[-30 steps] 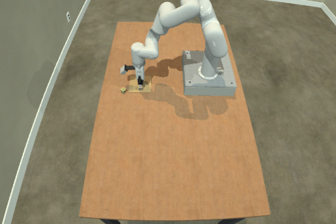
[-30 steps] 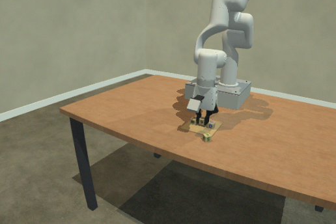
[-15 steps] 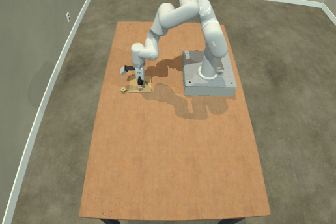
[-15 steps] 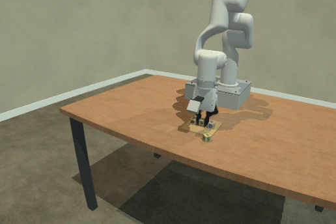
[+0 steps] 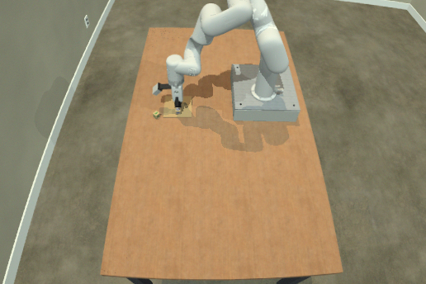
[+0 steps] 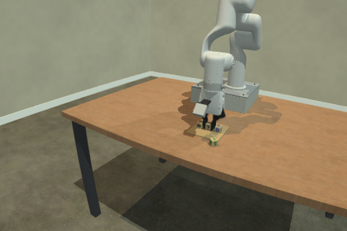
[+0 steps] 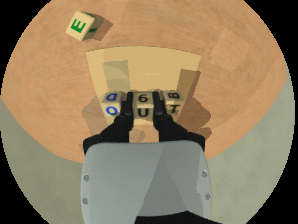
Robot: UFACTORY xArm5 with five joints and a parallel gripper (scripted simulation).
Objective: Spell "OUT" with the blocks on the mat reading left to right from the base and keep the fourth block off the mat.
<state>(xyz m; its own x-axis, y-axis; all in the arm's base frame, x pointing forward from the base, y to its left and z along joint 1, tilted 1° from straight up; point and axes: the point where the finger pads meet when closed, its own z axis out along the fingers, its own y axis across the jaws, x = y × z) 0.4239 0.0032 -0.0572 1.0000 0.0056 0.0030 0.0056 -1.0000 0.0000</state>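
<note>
Now: hand 1 cm above the U block. From my hand the other things lie so: tan mat (3 cm below).
</note>
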